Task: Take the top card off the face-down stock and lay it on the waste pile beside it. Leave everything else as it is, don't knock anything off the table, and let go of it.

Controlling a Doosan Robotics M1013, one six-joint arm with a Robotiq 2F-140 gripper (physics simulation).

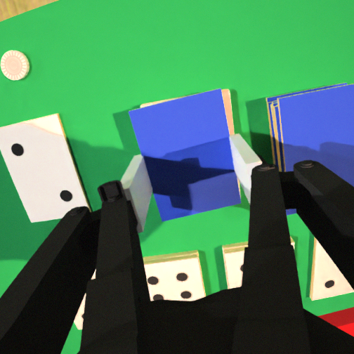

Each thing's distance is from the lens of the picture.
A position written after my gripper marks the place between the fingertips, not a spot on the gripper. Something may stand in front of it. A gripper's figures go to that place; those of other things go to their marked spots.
my gripper [189, 161]: 20 cm
card [176, 278]: 27 cm
